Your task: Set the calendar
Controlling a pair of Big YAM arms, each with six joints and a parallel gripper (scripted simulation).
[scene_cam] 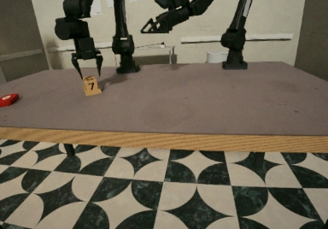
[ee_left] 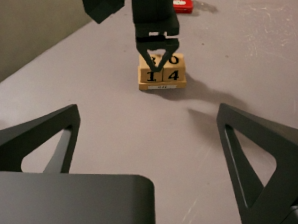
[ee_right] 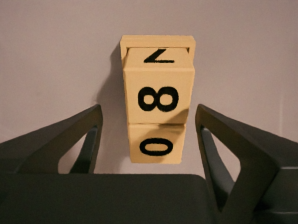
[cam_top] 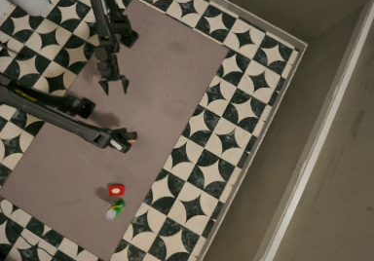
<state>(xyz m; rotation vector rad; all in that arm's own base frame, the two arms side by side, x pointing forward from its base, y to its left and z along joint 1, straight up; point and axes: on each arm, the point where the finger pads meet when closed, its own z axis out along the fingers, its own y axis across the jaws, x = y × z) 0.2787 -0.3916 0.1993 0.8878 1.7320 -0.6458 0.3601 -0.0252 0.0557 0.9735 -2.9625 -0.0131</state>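
Right now the cube is 3 cm behind my right hand, 3 cm to the right of it and 3 cm below it. From my right hand the other things lie so: wooden tray 1 cm behind, 1 cm to the right, 6 cm below; red block 9 cm ahead, 32 cm to the right, 5 cm below; white bottle 16 cm ahead, 40 cm to the right.
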